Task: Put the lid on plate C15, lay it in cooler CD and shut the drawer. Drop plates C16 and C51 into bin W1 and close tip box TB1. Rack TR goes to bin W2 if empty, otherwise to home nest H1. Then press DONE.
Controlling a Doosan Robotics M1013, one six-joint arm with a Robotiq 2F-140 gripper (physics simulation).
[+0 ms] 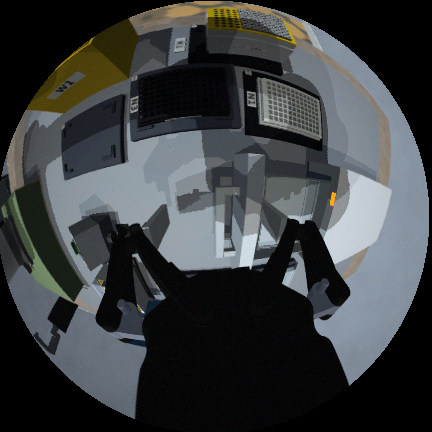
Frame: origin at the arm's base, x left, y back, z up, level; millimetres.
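Seen in the pictures: gripper, fingertip midpoint: (212, 210).
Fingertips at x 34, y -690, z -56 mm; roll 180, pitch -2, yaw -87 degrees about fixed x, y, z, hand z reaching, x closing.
A point is followed by its place in that frame.
My gripper (212, 210) {x 34, y -690, z -56 mm} is open and empty, its fingers spread on either side of a pale upright bar (250, 210) {x 47, y -731, z -19 mm}. The pulled-out drawer (290, 195) {x 49, y -830, z -76 mm}, with clear walls, lies by the right finger. The white cooler block (362, 215) {x 33, y -1020, z -6 mm} is to its right. A pale plate (290, 107) {x 201, y -815, z -65 mm} sits on nest N1, and a black plate-like piece (185, 95) {x 199, y -656, z -68 mm} sits on nest N3. A grey box with a yellow perforated top (250, 42) {x 298, y -743, z -36 mm} stands at nest H1. Yellow bin W1 (107, 55) {x 276, y -552, z -13 mm} is at the upper left. Plate codes are not readable; bin W2 and the tip box cannot be made out.
A dark flat pad (95, 137) {x 167, y -500, z -78 mm} lies below bin W1. A grey button box (92, 242) {x -1, y -485, z -32 mm} with a green edge is beyond the left finger. A green block (50, 250) {x -54, y -225, z -51 mm} stands at the far left. An orange mark (333, 199) {x 65, y -870, z -9 mm} is by the drawer. The gripper body hides the lower middle.
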